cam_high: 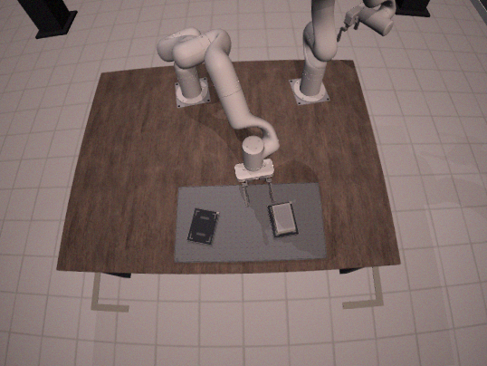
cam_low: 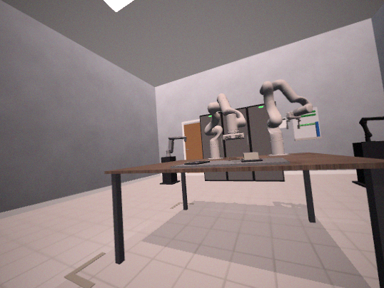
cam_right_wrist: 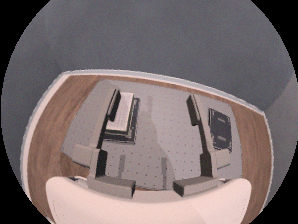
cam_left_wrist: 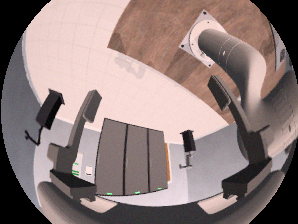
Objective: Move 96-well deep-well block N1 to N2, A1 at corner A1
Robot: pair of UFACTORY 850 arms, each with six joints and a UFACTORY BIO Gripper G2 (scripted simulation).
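Note:
Now: right hand 13 cm above the pale deep-well block, 11 cm to the right of it and 5 cm short of it. The rest, counted from my right hand: grey mat 17 cm below, 5 cm to the right, 5 cm ahead.

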